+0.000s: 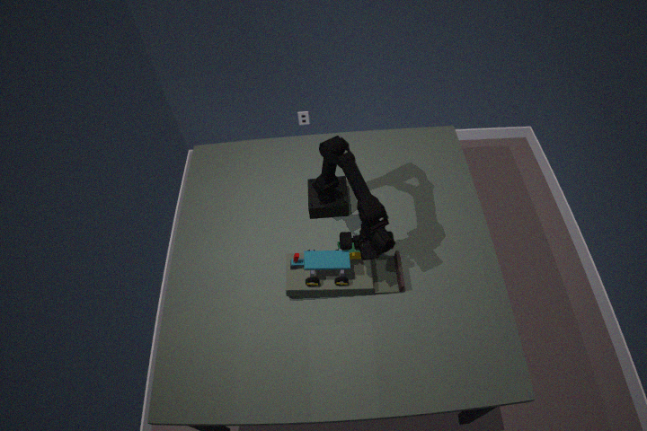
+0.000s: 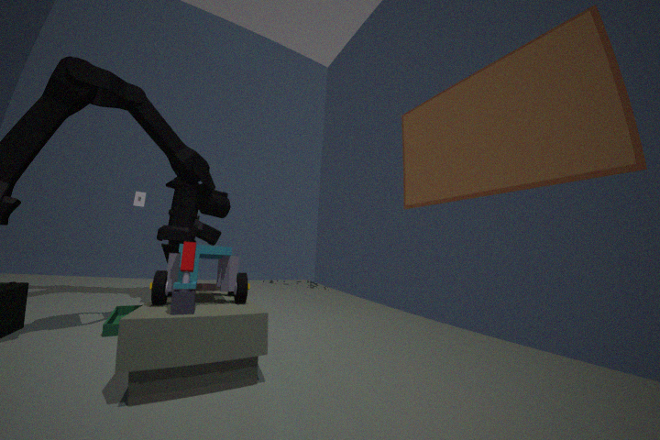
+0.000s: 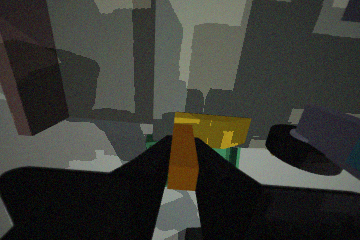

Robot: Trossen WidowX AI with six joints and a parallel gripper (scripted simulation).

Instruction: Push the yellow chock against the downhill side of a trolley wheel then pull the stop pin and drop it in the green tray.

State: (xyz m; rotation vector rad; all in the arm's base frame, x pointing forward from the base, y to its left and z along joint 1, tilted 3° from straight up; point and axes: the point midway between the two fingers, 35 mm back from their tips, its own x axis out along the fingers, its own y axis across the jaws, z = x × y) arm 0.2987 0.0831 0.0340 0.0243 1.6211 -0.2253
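Right now my gripper tip is 250 mm to the left of the red-headed stop pin and 40 mm below it. Round my gripper tip: grey ramp 140 mm to the right, 40 mm below, 40 mm ahead; yellow chock 20 mm to the right, 10 mm below; brown stop bar 120 mm to the left, 80 mm ahead, 60 mm below.
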